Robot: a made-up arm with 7 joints. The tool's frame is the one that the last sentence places.
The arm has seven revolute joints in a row. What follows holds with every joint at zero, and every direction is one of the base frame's. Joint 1 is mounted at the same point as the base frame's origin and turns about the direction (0.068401, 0.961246, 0.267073), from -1.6 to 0.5 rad. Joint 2 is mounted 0.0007 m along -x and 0.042 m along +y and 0.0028 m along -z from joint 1 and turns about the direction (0.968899, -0.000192, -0.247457), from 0 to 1.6 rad. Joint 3 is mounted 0.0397 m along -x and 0.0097 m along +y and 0.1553 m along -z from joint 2 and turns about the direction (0.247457, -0.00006, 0.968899), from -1.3 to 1.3 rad. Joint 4 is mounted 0.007 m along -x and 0.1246 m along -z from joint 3 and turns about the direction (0.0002, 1, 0.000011), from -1.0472 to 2.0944 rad. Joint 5 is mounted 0.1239 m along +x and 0.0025 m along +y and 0.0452 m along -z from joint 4 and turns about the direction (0.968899, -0.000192, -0.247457), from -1.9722 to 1.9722 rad. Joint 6 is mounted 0.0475 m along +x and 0.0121 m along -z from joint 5 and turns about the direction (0.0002, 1, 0.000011), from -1.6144 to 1.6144 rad. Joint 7 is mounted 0.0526 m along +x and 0.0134 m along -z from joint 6 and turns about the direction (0.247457, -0.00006, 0.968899), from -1.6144 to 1.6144 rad. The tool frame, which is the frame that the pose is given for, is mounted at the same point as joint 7; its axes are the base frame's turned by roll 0, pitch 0.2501 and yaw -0.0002 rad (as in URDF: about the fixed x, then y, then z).
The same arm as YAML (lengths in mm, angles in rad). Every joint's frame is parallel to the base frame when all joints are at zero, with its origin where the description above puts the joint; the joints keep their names.
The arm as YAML. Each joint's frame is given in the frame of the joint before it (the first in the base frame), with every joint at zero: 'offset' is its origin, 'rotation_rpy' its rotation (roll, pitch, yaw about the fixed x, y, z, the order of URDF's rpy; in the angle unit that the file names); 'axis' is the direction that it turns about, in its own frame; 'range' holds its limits. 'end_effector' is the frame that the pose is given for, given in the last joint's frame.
length_unit: mm
angle_unit: rad
chain:
  - id: joint 1
    offset: [0.0, 0.0, 0.0]
    rotation_rpy: [0.0, 0.0, 0.0]
    axis: [0.068403, 0.961235, 0.26711]
    range: [-1.6, 0.5]
  - id: joint 2
    offset: [-0.7, 42.0, -2.8]
    rotation_rpy: [0.0, 0.0, 0.0]
    axis: [0.968889, -0.0002, -0.247497]
    range: [0.0, 1.6]
  - id: joint 3
    offset: [-39.7, 9.7, -155.3]
    rotation_rpy: [0.0, 0.0, 0.0]
    axis: [0.247497, -0.0001, 0.968889]
    range: [-1.3, 1.3]
  - id: joint 4
    offset: [-7.0, 0.0, -124.6]
    rotation_rpy: [0.0, 0.0, 0.0]
    axis: [0.0002, 1.0, 0.0]
    range: [-1.0472, 2.0944]
  - id: joint 5
    offset: [123.9, 2.5, -45.2]
    rotation_rpy: [0.0, 0.0, 0.0]
    axis: [0.968889, -0.0002, -0.247497]
    range: [-1.9722, 1.9722]
  - id: joint 6
    offset: [47.5, 0.0, -12.1]
    rotation_rpy: [0.0, 0.0, 0.0]
    axis: [0.0002, 1.0, 0.0]
    range: [-1.6144, 1.6144]
  - id: joint 7
    offset: [52.6, 0.0, -13.4]
    rotation_rpy: [0.0, 0.0, 0.0]
    axis: [0.247497, -0.0001, 0.968889]
    range: [-1.6144, 1.6144]
end_effector:
  offset: [0.0, 0.0, 0.0]
  rotation_rpy: [0.0, 0.2501, -0.0002]

